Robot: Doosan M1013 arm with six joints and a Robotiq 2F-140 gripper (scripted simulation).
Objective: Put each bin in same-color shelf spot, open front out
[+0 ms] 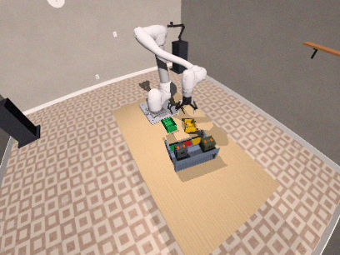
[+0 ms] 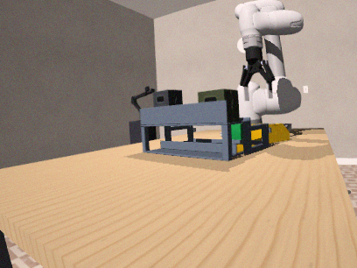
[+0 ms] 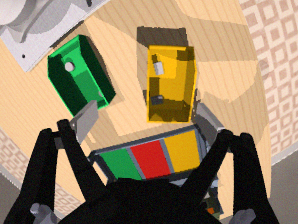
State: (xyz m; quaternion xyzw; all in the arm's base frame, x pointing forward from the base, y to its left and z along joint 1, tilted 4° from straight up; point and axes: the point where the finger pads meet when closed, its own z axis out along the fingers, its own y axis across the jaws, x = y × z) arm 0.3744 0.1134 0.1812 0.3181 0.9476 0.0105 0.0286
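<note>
The yellow bin is 15 cm below my hand, 4 cm to the left of it and 3 cm ahead of it. From my hand the other things lie so: dark box: 29 cm to the right, 28 cm ahead, 3 cm below; then green bin: 15 cm below, 12 cm to the right, 11 cm behind.
</note>
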